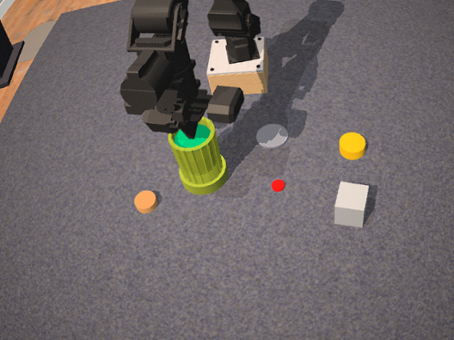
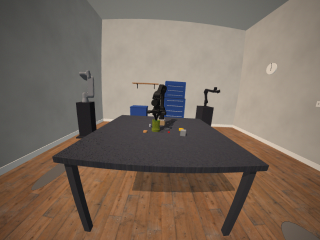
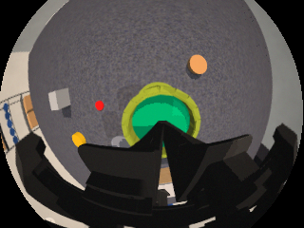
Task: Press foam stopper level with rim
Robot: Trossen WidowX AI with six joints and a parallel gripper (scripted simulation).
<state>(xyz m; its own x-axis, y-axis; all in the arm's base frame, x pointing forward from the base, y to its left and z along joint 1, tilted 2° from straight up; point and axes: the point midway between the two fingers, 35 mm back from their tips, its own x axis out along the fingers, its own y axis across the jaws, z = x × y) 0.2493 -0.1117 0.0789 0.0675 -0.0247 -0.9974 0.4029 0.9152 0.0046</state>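
Right now my hand is 5 cm above the green foam stopper. Also, from my hand: red dot 13 cm below, 12 cm to the left, 6 cm ahead; grey disc 13 cm to the left, 13 cm below, 6 cm behind; orange disc 13 cm below, 11 cm to the right, 4 cm ahead.
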